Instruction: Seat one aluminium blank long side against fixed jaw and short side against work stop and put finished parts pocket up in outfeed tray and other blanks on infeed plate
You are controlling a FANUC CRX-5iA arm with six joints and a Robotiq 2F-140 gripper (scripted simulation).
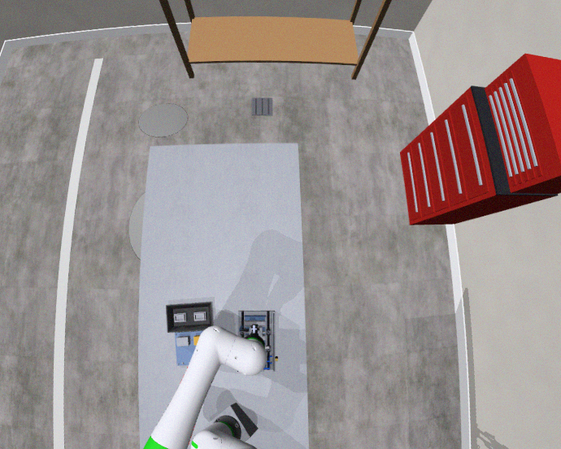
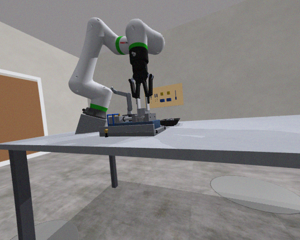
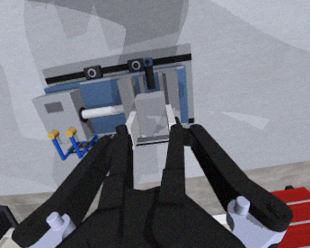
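Right now my hand is 50 mm to the right of the black work stop rod, 50 mm above it and 10 mm past it. The rest, counted from my hand: blue infeed plate 300 mm to the left, 180 mm behind, 140 mm below; then hose-end block 160 mm behind, 70 mm below, 30 mm to the right; then brass blank 270 mm to the left, 120 mm below, 120 mm behind.
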